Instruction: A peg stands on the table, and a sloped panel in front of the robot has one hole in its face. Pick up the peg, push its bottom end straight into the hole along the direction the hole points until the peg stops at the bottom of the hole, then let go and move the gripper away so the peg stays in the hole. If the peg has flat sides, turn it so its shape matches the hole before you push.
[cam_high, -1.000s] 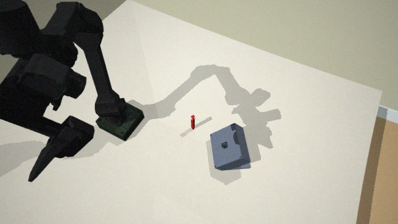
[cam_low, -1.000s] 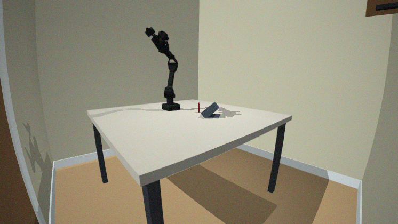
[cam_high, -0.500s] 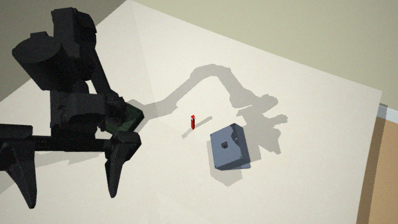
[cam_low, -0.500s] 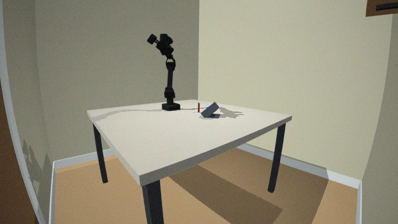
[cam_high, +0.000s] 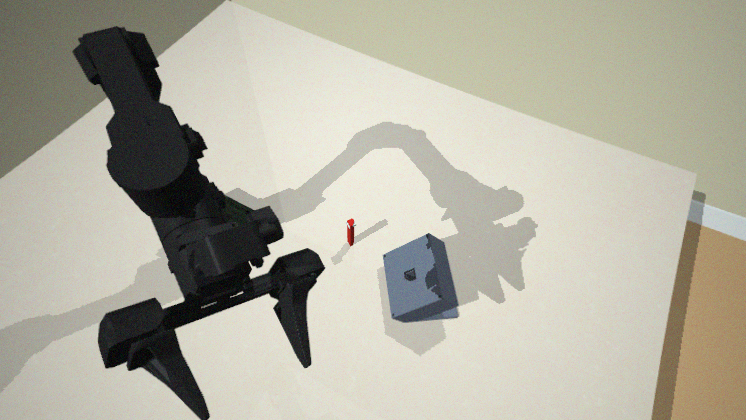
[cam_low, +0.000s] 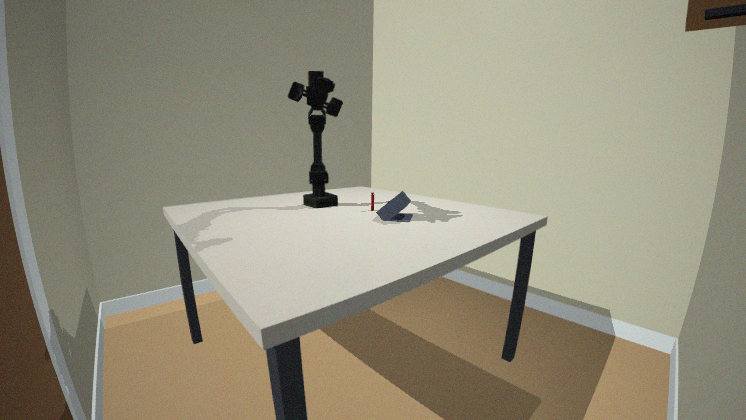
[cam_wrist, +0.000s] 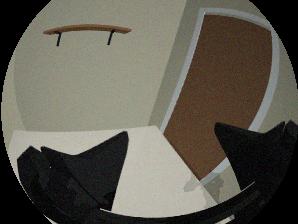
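Right now my gripper tip is 37 cm to the right of the red peg, 37 cm above it and 12 cm past it. The rest, counted from my gripper tip: sloped panel 38 cm below, 34 cm to the left, 4 cm ahead.
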